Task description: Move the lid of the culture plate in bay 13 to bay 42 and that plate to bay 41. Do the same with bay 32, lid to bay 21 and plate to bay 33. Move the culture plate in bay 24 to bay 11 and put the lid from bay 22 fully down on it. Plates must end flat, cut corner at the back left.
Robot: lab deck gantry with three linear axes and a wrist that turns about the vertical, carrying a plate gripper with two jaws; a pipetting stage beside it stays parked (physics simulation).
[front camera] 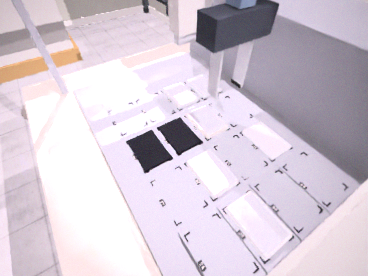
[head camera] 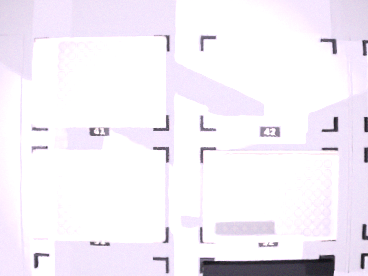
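Seen in the pictures: gripper, fingertip midpoint: (front camera: 224, 89); robot's base at its link origin: (front camera: 108, 112).
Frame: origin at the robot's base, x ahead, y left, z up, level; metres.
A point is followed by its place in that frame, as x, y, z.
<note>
My gripper (front camera: 225, 90) @(0.276, 0.266, 0.160) is raised near bays 41 and 42, with no plate or lid visible between its jaws; it does not show in the head view. Bay 42 (head camera: 270, 132) @(0.228, 0.317, 0.000) shows its corner marks, with no plate standing in it. A pale plate (head camera: 100, 82) @(0.069, 0.362, 0.014) lies flat in bay 41. In bay 32 a pale plate (front camera: 207, 120) @(0.234, 0.256, 0.015) (head camera: 245, 192) @(0.201, 0.263, 0.014) lies flat, wells showing at its right. The plate (front camera: 257, 225) @(0.562, 0.141, 0.029) at bay 24 lies flat. A black rectangular piece (front camera: 180, 136) @(0.240, 0.147, 0.008) (head camera: 270, 268) @(0.228, 0.188, 0.008) lies in bay 22. Glare hides lid edges and cut corners.
Another pale plate (front camera: 184, 97) @(0.093, 0.258, 0.014) (head camera: 107, 195) @(0.077, 0.259, 0.014) lies in bay 31. A second black piece (front camera: 149, 150) @(0.235, 0.042, 0.008) lies beside the first. Pale flat pieces lie at bay 23 (front camera: 212, 172) @(0.398, 0.148, 0.014) and bay 43 (front camera: 267, 141) @(0.402, 0.359, 0.008). A grey wall (front camera: 310, 90) @(0.388, 0.500, 0.132) stands along the right side.
</note>
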